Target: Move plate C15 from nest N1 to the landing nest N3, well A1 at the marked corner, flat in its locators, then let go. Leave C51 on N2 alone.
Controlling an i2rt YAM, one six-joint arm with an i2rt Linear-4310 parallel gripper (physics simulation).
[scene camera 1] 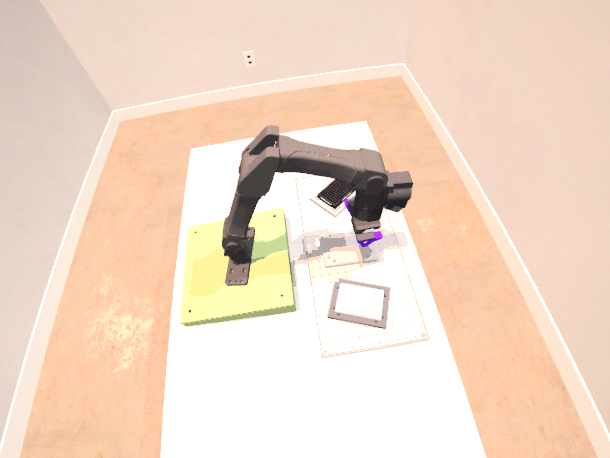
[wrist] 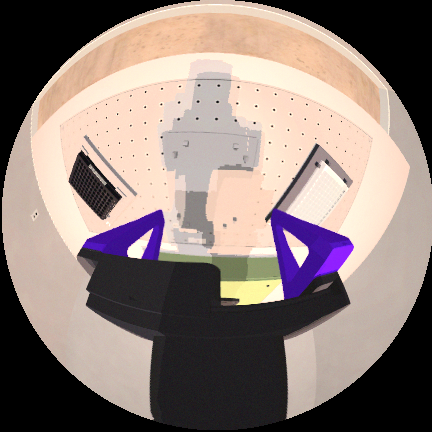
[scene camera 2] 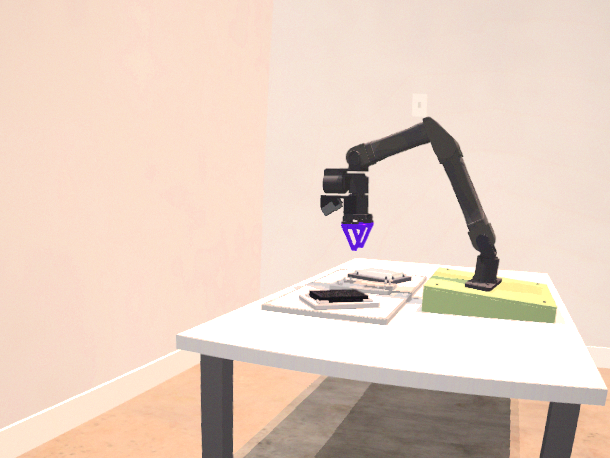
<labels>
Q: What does my gripper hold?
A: Nothing.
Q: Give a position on a white gridded plate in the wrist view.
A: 323, 190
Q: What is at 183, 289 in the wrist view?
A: My gripper.
</labels>
